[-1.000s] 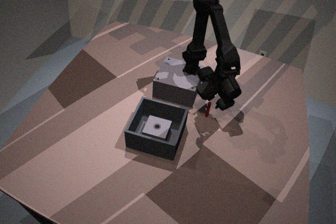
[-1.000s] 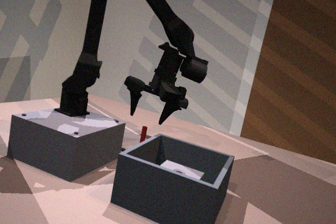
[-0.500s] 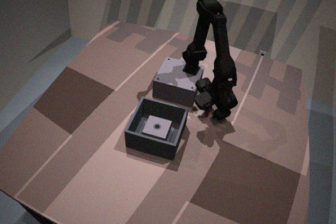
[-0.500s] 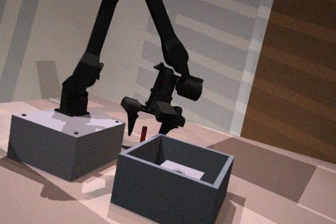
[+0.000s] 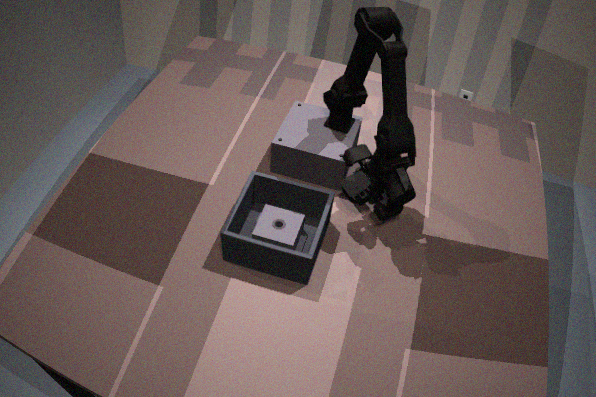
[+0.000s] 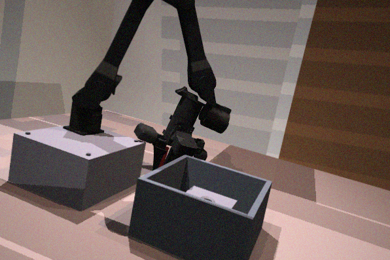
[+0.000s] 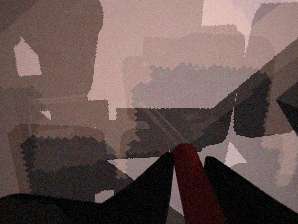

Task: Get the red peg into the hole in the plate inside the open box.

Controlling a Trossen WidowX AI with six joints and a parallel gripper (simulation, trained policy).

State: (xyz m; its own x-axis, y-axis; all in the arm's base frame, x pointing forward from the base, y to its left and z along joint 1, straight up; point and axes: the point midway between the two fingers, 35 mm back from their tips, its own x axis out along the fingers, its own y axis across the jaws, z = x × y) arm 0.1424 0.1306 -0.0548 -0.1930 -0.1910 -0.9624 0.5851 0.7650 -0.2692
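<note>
Now: the red peg 10 mm to the left of my gripper tip and 30 mm above it. The rest, counted from my gripper tip: plate: 200 mm ahead, 130 mm to the right, 40 mm above; then dark box: 200 mm ahead, 130 mm to the right, 20 mm above.
</note>
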